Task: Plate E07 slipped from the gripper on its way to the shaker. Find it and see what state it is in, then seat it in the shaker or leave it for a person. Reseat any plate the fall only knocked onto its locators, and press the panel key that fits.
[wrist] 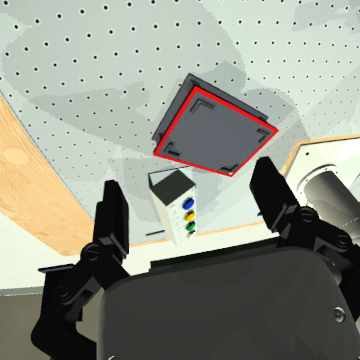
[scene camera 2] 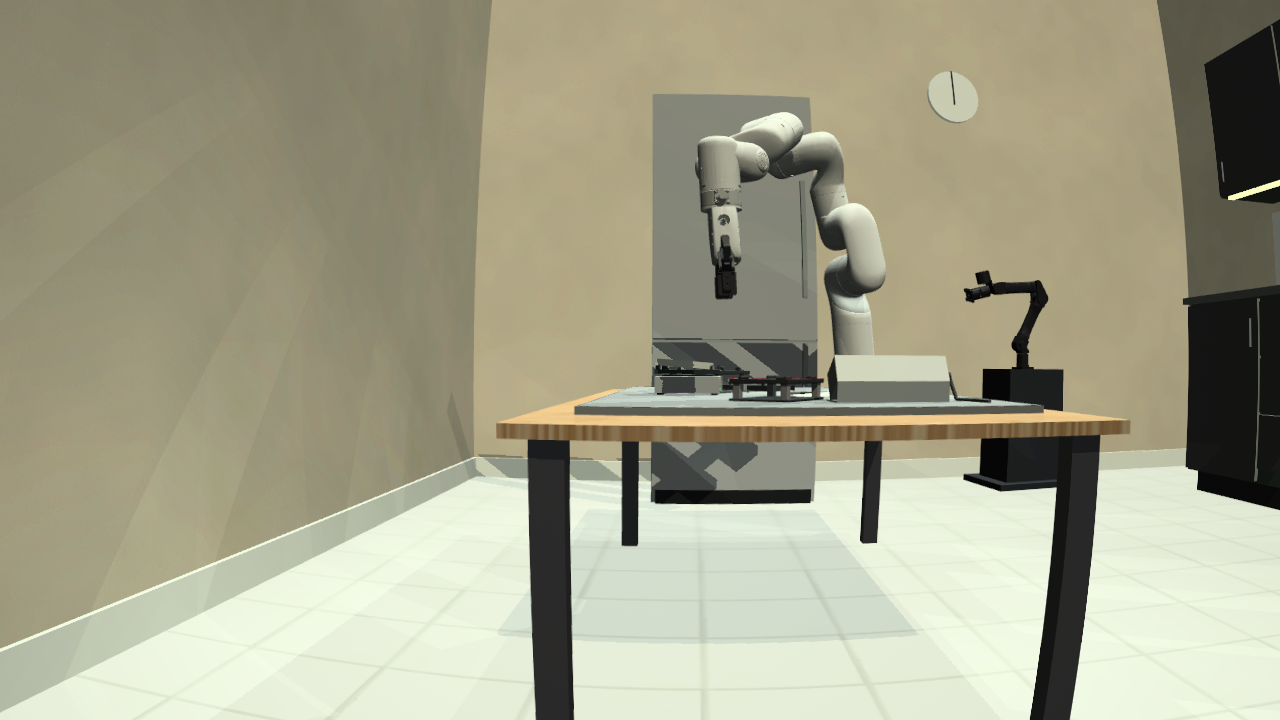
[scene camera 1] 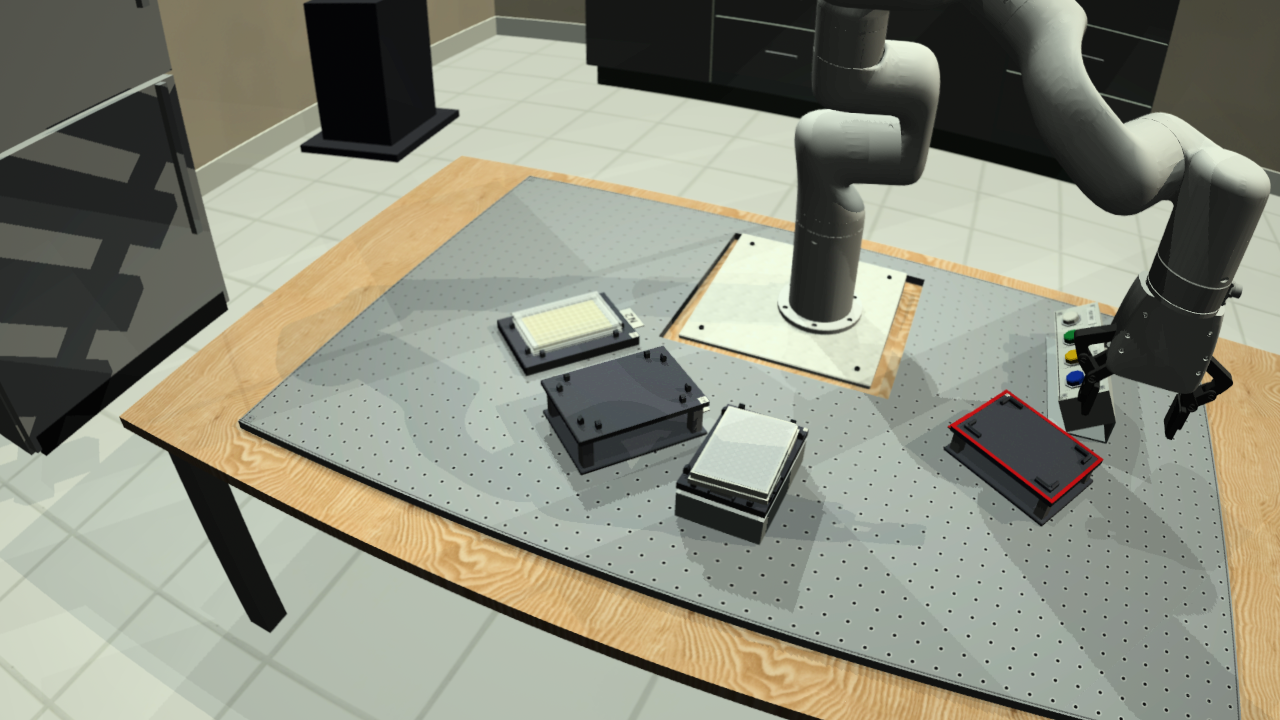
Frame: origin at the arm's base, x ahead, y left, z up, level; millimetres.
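Seen in the pictures: gripper, fingertip midpoint: point(wrist: 188, 181) point(scene camera 2: 725, 297) point(scene camera 1: 1126, 418); arm's base at its link origin: point(wrist: 316, 179) point(scene camera 1: 819, 307).
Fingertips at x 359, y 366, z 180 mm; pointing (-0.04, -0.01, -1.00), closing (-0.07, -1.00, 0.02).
Offsets run from my fingertips to a thing's top centre. "spot": to the spot under its first point.
A pale plate with yellowish wells {dx -176, dy -686, dz -154 mm} point(scene camera 1: 565, 322) lies on a low black nest {dx -176, dy -686, dz -160 mm} point(scene camera 1: 529, 360) labelled N2. A white-topped plate {dx +39, dy -389, dz -106 mm} point(scene camera 1: 745, 450) rests on the box-shaped shaker {spot: dx +102, dy -398, dz -156 mm} point(scene camera 1: 720, 515); whether it sits fully down is unclear. No plate label is readable, so I cannot tell which is E07. The key panel {dx -302, dy +27, dz -101 mm} point(scene camera 1: 1088, 320) point(scene camera 2: 890, 380) point(wrist: 172, 215) has white, green, yellow and blue keys. My gripper point(scene camera 1: 1129, 420) point(scene camera 2: 725, 296) point(wrist: 188, 181) is open and empty, high above the table near the panel. In the wrist view the panel shows between and beyond the fingers.
A red-edged raised tray {dx -109, dy -63, dz -139 mm} point(scene camera 1: 1024, 445) point(wrist: 215, 132) with corner locators and no plate stands beside the panel. A raised black stand point(scene camera 1: 626, 394) with pegs and no plate is between the N2 nest and the shaker. The arm's white base plate point(scene camera 1: 733, 308) lies behind them.
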